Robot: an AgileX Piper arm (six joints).
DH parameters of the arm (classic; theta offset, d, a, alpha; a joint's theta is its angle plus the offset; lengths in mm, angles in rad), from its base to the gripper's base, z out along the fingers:
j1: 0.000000 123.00 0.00 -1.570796
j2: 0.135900 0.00 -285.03 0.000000
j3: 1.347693 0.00 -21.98 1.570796
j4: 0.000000 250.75 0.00 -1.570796
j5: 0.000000 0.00 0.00 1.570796
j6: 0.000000 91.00 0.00 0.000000
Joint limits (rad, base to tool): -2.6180..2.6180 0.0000..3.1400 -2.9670..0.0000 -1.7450..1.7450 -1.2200..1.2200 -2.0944..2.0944
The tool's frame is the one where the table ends.
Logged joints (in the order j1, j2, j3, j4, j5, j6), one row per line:
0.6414 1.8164 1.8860 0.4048 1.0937 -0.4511
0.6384 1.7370 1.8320 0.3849 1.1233 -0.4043
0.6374 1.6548 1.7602 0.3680 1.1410 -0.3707
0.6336 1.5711 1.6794 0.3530 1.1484 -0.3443
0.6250 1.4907 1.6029 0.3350 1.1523 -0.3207
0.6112 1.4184 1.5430 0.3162 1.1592 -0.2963
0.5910 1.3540 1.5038 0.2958 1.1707 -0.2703
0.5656 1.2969 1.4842 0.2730 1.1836 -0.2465
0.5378 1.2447 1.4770 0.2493 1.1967 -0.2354
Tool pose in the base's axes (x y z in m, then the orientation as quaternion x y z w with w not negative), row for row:
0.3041 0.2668 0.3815 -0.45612 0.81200 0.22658 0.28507
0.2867 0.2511 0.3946 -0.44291 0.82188 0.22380 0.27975
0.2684 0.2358 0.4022 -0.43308 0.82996 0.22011 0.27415
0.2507 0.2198 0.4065 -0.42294 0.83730 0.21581 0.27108
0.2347 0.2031 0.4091 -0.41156 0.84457 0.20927 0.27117
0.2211 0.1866 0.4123 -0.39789 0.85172 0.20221 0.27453
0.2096 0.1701 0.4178 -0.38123 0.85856 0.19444 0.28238
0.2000 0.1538 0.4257 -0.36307 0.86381 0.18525 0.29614
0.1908 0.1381 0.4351 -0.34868 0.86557 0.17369 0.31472
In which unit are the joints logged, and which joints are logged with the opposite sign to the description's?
The joints are logged in radians. Opposite sign: j3.
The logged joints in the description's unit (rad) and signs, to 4 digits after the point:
0.6414 1.8164 -1.8860 0.4048 1.0937 -0.4511
0.6384 1.7370 -1.8320 0.3849 1.1233 -0.4043
0.6374 1.6548 -1.7602 0.3680 1.1410 -0.3707
0.6336 1.5711 -1.6794 0.3530 1.1484 -0.3443
0.6250 1.4907 -1.6029 0.3350 1.1523 -0.3207
0.6112 1.4184 -1.5430 0.3162 1.1592 -0.2963
0.5910 1.3540 -1.5038 0.2958 1.1707 -0.2703
0.5656 1.2969 -1.4842 0.2730 1.1836 -0.2465
0.5378 1.2447 -1.4770 0.2493 1.1967 -0.2354

